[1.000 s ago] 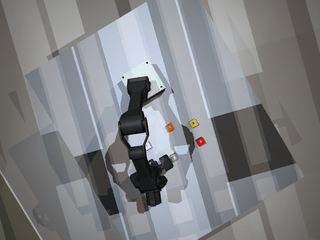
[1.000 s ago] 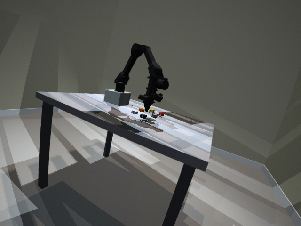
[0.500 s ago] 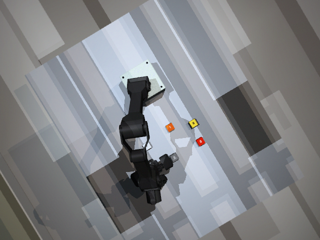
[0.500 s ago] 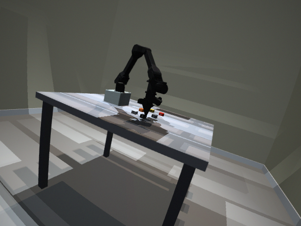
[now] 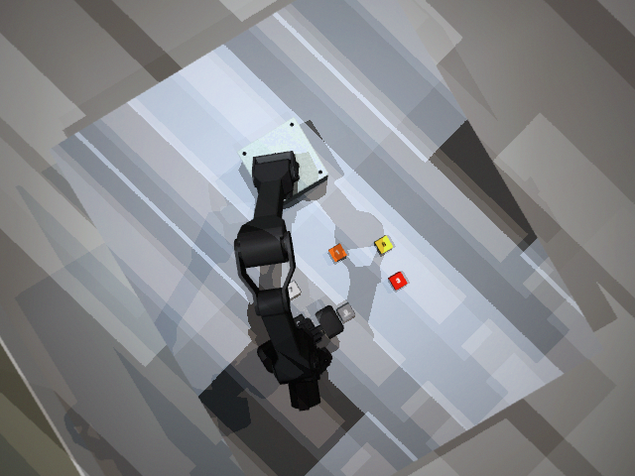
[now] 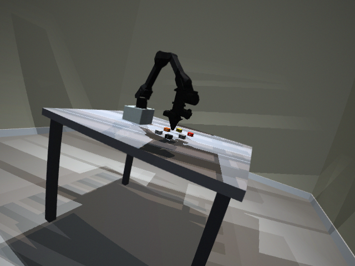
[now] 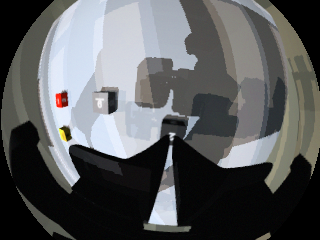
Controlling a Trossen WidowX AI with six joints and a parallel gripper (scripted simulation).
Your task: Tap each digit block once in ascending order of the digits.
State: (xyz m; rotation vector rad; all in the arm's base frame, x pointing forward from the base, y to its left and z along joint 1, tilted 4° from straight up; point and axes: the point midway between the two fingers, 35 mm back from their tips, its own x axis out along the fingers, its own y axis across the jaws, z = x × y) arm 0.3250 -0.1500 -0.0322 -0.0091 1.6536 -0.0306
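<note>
Now: gripper tip 10 mm past the black block and 40 mm above it. The rest, counted from my gripper tip: grey block: 20 mm ahead, 110 mm to the left, 40 mm below; then orange block: 110 mm behind, 160 mm to the left, 40 mm below; then white block: 90 mm behind, 30 mm to the left, 40 mm below.
</note>
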